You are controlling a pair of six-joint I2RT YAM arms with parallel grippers.
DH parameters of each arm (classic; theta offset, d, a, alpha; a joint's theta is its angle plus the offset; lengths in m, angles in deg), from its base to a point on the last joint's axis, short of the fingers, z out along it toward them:
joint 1: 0 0.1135 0.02 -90
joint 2: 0 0 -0.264 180
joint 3: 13.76 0 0.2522 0
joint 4: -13.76 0 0.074 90
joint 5: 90 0 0 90
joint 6: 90 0.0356 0 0
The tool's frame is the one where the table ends.
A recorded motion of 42 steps. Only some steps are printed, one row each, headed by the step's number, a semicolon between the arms.
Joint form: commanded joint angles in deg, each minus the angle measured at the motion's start. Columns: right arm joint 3, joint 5, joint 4, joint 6, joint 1, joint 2; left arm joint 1, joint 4, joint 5, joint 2, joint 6, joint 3.
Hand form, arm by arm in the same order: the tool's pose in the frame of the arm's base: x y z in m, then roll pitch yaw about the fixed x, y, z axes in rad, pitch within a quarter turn. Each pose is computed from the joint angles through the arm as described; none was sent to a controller.
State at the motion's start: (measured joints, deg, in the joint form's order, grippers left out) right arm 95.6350 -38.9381 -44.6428 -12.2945 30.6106 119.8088; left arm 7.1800 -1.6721 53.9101 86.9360 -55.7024 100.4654
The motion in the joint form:
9: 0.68 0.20 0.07 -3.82 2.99 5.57; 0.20 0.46 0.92 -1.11 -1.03 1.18
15: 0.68 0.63 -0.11 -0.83 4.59 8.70; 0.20 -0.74 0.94 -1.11 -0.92 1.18
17: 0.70 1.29 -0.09 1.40 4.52 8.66; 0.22 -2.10 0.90 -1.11 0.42 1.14
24: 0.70 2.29 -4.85 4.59 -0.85 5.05; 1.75 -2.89 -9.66 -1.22 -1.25 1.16
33: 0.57 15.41 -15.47 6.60 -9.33 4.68; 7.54 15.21 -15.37 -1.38 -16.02 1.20
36: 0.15 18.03 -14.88 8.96 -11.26 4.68; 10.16 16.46 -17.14 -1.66 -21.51 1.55
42: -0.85 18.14 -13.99 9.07 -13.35 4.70; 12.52 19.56 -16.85 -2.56 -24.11 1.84
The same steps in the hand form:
9: 0.3581 0.2647 0.1645 2.5539 0.4526 -2.3120; 0.3127 0.0112 0.5251 -1.3650 0.7799 -2.2686
15: 0.3523 0.2755 0.1410 2.5294 0.3651 -2.3353; 0.3132 0.0112 0.5232 -1.3844 0.7663 -2.2822
17: 0.3529 0.2749 0.1412 2.5296 0.3422 -2.3689; 0.3138 0.0114 0.5208 -1.4029 0.7710 -2.2910
24: 0.3680 0.2349 0.1655 2.5297 0.2880 -2.5098; 0.3170 0.0247 0.5212 -1.3843 0.7073 -2.0751
33: 0.3830 0.1644 0.1613 2.7353 0.0675 -2.6789; 0.3023 0.0565 0.5527 -1.0826 0.6007 -1.7642
36: 0.3887 0.1500 0.1589 2.7789 0.0517 -2.7494; 0.2955 0.0699 0.5582 -1.0682 0.5166 -1.7228
42: 0.3927 0.1352 0.1544 2.7806 0.0486 -2.7877; 0.2819 0.0782 0.5686 -1.0052 0.5127 -1.6750

